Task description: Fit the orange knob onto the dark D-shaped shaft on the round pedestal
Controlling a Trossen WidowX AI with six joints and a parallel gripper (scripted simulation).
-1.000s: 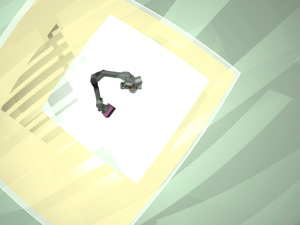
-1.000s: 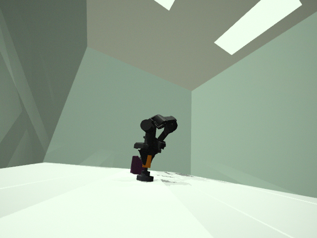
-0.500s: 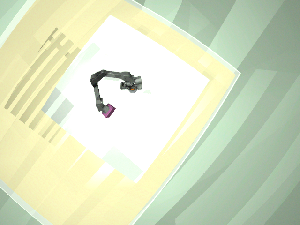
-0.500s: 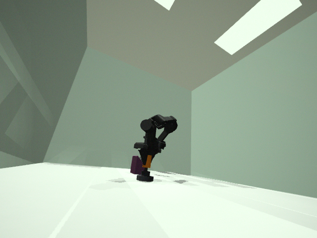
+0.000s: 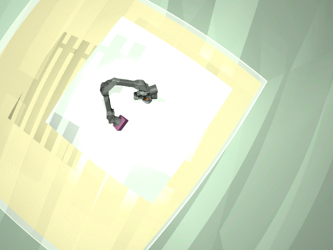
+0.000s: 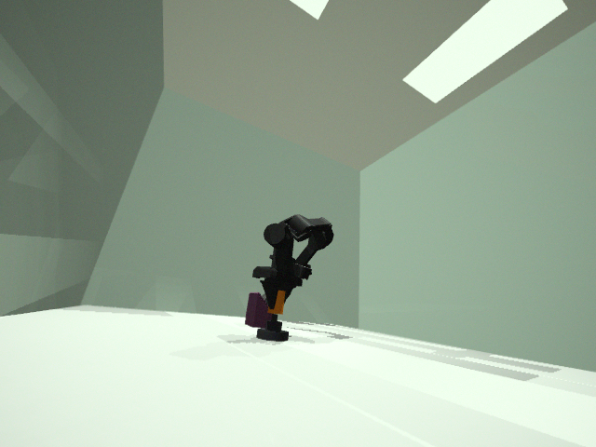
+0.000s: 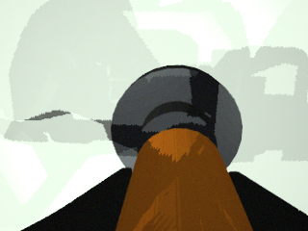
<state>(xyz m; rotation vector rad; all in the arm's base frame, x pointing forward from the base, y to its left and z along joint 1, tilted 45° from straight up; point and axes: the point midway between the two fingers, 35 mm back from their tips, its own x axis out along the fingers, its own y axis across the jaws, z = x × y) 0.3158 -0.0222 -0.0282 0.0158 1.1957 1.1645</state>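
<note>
The orange knob lies 2 cm above my gripper tip. The rest, counted from my gripper tip: round pedestal 4 cm below.
</note>
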